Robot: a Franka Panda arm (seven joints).
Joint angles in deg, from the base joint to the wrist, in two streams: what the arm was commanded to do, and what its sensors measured. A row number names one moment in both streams.
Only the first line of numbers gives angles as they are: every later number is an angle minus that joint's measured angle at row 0.
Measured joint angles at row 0:
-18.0 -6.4 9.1 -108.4 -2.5 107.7 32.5
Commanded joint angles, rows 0 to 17:
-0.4 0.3 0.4 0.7 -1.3 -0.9 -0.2
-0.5 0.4 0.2 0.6 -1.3 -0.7 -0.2
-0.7 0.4 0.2 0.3 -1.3 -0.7 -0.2
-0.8 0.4 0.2 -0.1 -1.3 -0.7 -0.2
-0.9 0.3 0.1 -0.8 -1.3 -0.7 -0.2
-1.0 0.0 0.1 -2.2 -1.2 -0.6 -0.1
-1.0 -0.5 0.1 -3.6 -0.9 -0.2 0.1
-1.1 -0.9 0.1 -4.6 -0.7 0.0 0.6
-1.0 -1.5 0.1 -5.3 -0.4 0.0 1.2
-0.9 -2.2 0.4 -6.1 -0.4 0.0 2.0
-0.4 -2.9 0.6 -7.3 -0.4 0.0 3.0
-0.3 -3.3 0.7 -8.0 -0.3 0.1 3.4
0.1 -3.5 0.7 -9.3 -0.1 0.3 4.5
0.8 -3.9 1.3 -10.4 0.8 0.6 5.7
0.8 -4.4 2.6 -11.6 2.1 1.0 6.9
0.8 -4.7 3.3 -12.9 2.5 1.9 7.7
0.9 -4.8 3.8 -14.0 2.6 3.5 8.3
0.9 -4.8 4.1 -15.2 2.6 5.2 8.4
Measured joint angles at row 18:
0.8 -2.8 2.5 -10.4 1.7 0.7 6.2
